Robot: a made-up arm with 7 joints.
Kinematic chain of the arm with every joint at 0, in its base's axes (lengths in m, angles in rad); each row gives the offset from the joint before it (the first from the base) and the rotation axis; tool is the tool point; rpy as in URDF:
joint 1: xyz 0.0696 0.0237 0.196 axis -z
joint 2: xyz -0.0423 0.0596 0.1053 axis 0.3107 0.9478 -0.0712
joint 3: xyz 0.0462 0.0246 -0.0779 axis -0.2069 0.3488 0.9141
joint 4: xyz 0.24 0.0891 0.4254 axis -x
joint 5: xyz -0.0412 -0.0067 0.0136 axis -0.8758 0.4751 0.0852
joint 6: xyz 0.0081 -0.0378 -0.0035 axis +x
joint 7: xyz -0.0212 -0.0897 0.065 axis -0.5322 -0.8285 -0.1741
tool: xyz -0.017 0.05 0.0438 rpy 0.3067 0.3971 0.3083
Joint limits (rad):
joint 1: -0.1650..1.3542
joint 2: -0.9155..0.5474
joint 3: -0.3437..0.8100
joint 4: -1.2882..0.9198
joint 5: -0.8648..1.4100
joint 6: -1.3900..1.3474
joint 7: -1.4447..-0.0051
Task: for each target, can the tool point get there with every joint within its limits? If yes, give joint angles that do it. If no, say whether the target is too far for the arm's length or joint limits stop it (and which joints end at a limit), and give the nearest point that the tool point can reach.
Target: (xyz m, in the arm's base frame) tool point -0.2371 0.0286 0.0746
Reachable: no: joint limits stop it (at a limit: joint 1, joint 2, joint 3) | nearest point 0.0434 -0.2223 0.3818 | short by 0.486 m
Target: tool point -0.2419 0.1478 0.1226
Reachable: no: joint limits stop it (at a limit: joint 1, joint 2, joint 3, joint 4, joint 5, joint 7) | nearest point -0.0288 0.4022 0.4018 | short by 0.434 m
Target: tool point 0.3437 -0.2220 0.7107
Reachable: yes | joints 0.7604 0.4136 -0.2305 0.3423 0.2229 -0.0475 -0.8482
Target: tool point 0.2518 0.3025 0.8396
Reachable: yes | joints 0.5947 -0.4779 0.1819 0.5392 0.7791 0.6151 -0.2228
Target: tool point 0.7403 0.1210 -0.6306
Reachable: no: too far | nearest point 0.4921 0.0850 0.2938 | short by 0.958 m
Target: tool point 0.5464 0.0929 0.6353
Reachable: yes | joints 0.4605 0.1890 0.6834 -0.0865 0.8849 0.9246 -0.9557
